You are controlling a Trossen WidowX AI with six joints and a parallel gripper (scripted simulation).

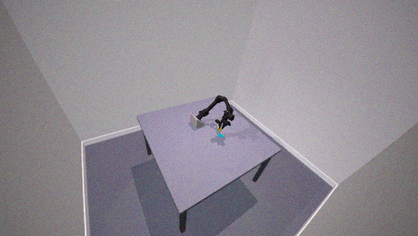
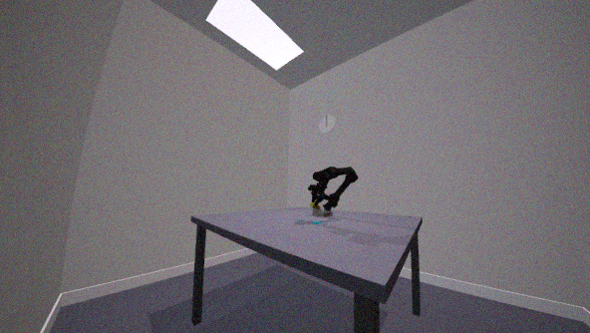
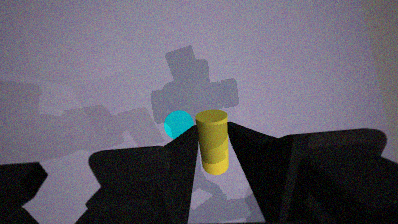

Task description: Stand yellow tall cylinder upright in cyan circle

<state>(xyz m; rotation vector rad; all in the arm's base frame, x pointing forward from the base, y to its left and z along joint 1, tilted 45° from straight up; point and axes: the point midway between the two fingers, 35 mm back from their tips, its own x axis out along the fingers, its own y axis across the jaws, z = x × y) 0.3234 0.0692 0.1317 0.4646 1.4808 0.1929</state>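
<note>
The cyan circle lies 110 mm below my gripper tip and 30 mm to the left of it. Also, from my gripper tip: yellow tall cylinder (20 mm behind, 10 mm below).
</note>
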